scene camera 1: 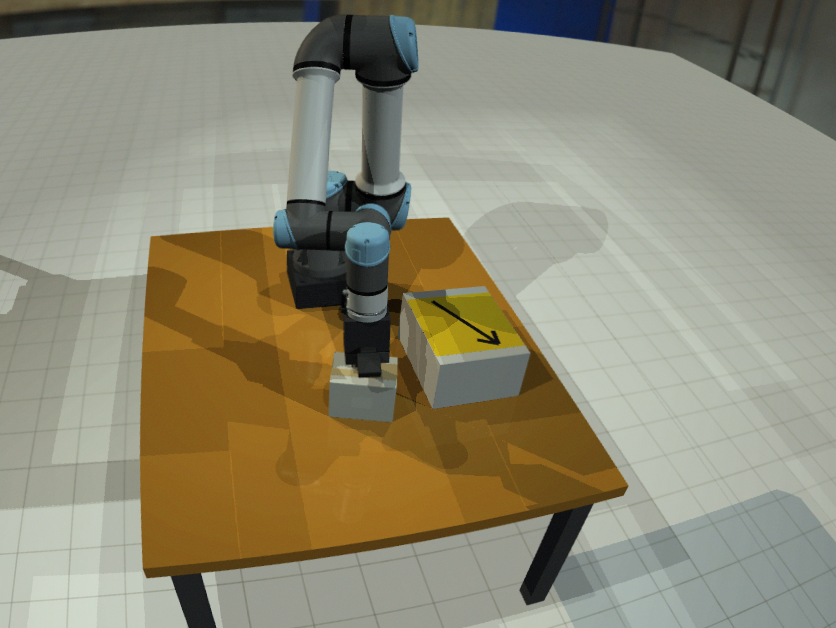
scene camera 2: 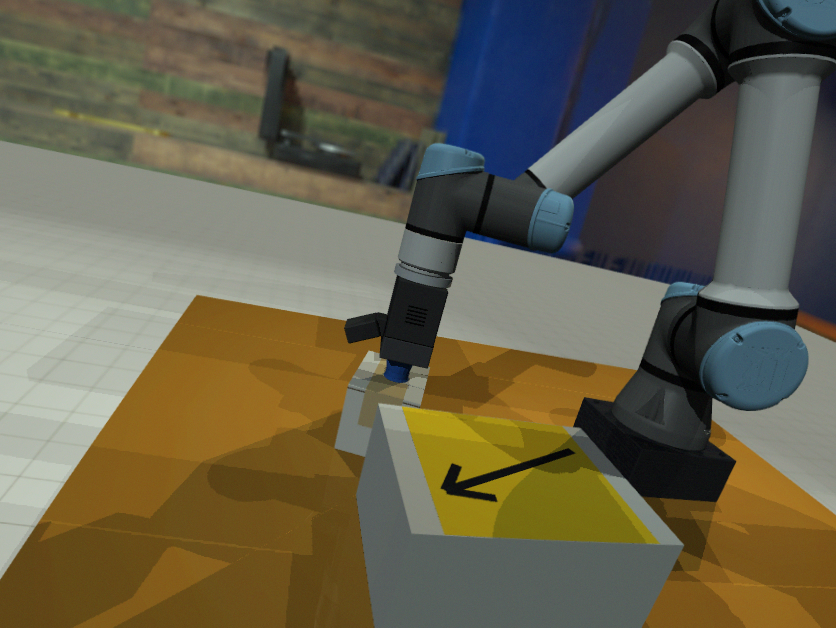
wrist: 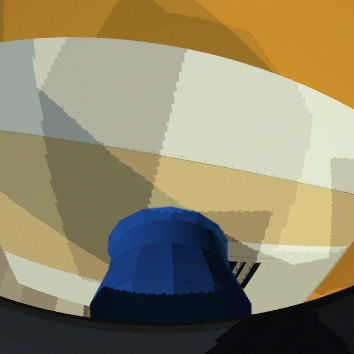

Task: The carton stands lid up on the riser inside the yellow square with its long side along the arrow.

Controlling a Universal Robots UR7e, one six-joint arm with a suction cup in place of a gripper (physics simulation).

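Observation:
The carton [scene camera 1: 362, 400] [scene camera 2: 350, 424] [wrist: 228, 123] is a small pale box with a tan tape band across its lid. It stands lid up on the wooden table [scene camera 1: 270, 486] [scene camera 2: 168, 439], just left of the riser. My blue suction cup [scene camera 2: 397, 370] [wrist: 168, 228] presses straight down on the middle of the lid, and in scene camera 1 the tool body [scene camera 1: 368, 352] hides it. A barcode label shows beside the cup in the wrist view. The grey riser [scene camera 1: 479, 379] [scene camera 2: 507, 587] carries the yellow square [scene camera 1: 442, 332] [scene camera 2: 574, 513] and a black arrow [scene camera 1: 465, 323] [scene camera 2: 507, 472]; nothing stands on it.
The arm's dark base [scene camera 1: 313, 278] [scene camera 2: 655, 449] stands on the table behind the carton and the riser. The riser's near wall stands close to the carton's right side, with a narrow gap between them.

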